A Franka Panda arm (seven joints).
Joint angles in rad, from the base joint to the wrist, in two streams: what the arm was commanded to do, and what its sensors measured. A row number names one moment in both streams.
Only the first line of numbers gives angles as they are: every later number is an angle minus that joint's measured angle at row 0.
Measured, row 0: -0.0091 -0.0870 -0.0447 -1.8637 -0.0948 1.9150 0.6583
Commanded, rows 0 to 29: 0.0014 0.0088 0.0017 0.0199 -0.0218 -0.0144 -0.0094; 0.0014 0.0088 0.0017 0.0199 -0.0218 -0.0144 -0.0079; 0.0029 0.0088 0.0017 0.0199 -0.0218 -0.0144 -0.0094; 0.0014 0.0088 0.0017 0.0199 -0.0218 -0.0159 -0.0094; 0.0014 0.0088 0.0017 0.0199 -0.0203 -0.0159 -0.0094; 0.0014 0.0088 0.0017 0.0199 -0.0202 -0.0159 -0.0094; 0.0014 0.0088 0.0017 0.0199 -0.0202 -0.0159 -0.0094; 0.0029 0.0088 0.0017 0.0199 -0.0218 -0.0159 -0.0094; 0.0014 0.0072 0.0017 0.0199 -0.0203 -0.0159 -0.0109; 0.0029 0.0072 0.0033 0.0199 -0.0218 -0.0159 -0.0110; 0.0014 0.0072 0.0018 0.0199 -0.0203 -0.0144 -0.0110; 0.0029 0.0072 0.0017 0.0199 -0.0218 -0.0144 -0.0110; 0.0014 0.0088 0.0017 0.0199 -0.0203 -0.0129 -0.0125; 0.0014 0.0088 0.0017 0.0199 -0.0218 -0.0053 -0.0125; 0.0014 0.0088 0.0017 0.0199 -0.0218 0.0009 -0.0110; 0.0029 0.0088 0.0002 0.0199 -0.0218 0.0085 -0.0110; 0.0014 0.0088 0.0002 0.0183 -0.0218 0.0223 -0.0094; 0.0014 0.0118 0.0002 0.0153 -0.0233 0.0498 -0.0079; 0.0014 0.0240 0.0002 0.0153 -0.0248 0.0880 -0.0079; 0.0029 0.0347 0.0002 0.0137 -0.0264 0.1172 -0.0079; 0.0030 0.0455 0.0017 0.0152 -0.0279 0.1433 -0.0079; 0.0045 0.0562 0.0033 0.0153 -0.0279 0.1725 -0.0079; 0.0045 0.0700 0.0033 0.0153 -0.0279 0.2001 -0.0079; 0.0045 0.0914 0.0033 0.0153 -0.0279 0.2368 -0.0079; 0.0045 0.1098 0.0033 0.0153 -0.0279 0.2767 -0.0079; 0.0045 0.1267 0.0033 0.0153 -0.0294 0.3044 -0.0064; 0.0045 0.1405 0.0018 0.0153 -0.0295 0.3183 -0.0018; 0.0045 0.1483 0.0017 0.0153 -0.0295 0.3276 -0.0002; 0.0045 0.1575 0.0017 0.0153 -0.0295 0.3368 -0.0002; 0.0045 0.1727 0.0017 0.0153 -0.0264 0.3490 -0.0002
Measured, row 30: 0.0034 0.1409 0.0001 0.0020 -0.0008 0.3179 -0.0001
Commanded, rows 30 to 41: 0.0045 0.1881 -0.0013 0.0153 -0.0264 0.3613 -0.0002; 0.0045 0.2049 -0.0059 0.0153 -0.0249 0.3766 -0.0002; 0.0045 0.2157 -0.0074 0.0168 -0.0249 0.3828 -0.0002; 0.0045 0.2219 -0.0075 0.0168 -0.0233 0.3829 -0.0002; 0.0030 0.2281 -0.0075 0.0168 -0.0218 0.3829 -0.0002; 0.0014 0.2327 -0.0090 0.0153 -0.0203 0.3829 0.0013; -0.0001 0.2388 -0.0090 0.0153 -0.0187 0.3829 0.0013; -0.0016 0.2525 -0.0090 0.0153 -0.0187 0.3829 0.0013; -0.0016 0.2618 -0.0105 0.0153 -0.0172 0.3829 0.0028; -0.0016 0.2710 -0.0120 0.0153 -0.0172 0.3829 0.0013; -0.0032 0.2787 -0.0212 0.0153 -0.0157 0.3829 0.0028; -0.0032 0.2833 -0.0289 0.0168 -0.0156 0.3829 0.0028
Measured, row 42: -0.0005 0.2527 -0.0133 0.0027 -0.0009 0.3736 0.0000
